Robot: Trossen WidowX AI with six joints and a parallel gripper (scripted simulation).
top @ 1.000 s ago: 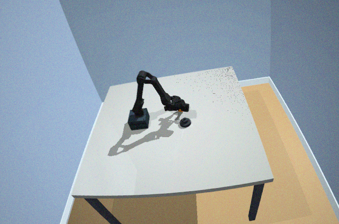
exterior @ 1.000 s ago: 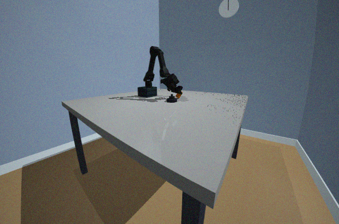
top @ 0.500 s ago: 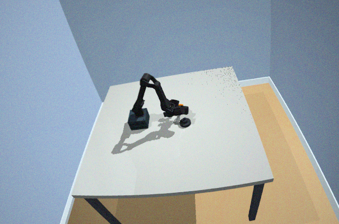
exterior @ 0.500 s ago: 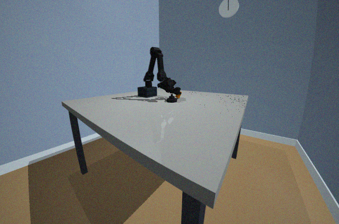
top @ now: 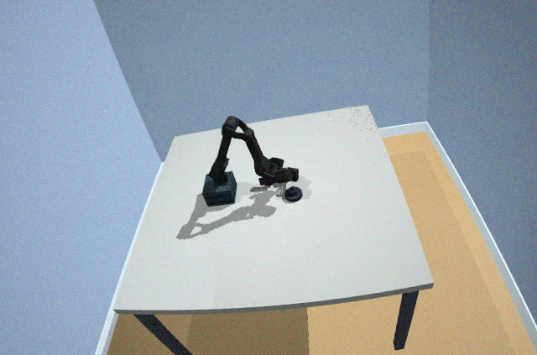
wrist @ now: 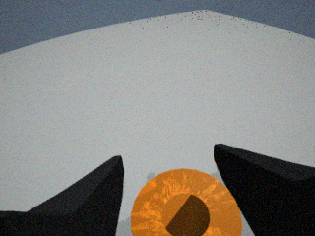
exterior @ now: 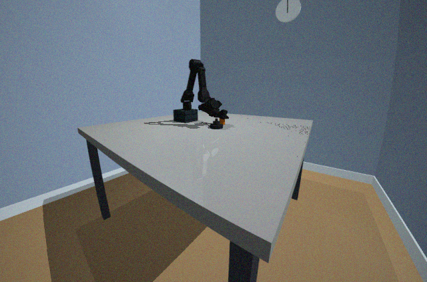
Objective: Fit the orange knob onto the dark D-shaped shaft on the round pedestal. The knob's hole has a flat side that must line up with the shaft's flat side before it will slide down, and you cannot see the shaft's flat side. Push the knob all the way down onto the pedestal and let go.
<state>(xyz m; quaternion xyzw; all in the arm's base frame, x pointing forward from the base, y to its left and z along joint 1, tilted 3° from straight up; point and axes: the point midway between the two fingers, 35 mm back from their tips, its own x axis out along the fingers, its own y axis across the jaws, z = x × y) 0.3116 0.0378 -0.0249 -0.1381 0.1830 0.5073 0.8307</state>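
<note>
My gripper tip is now 30 mm to the left of the orange knob, 20 mm past it and 10 mm above it. Also, from my gripper tip: round pedestal: 160 mm to the right, 10 mm below, 10 mm ahead.
</note>
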